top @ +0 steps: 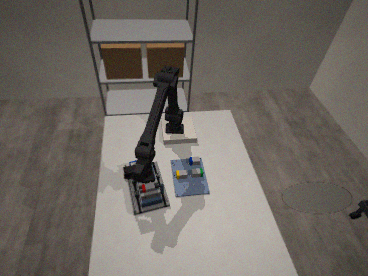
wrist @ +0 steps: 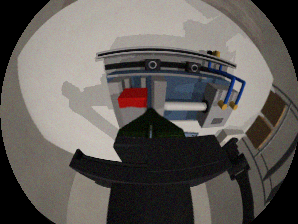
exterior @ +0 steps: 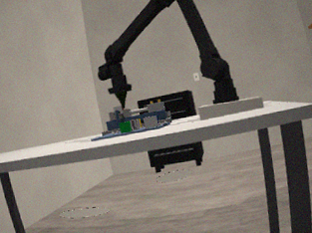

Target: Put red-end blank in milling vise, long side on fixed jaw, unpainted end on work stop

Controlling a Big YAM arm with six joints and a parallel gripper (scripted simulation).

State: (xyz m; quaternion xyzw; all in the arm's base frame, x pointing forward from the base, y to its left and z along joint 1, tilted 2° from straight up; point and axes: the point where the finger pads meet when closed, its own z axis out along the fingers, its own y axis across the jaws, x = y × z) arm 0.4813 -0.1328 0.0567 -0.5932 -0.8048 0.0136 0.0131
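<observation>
Right now my hand is 2 cm short of the red-ended blank, 1 cm to the right of it and 1 cm above it. Round my hand: yellow-ended blank: 12 cm behind, 18 cm to the left, 9 cm below; then green-ended blank: 14 cm behind, 27 cm to the left, 9 cm below; then blue plate: 13 cm behind, 23 cm to the left, 11 cm below.
</observation>
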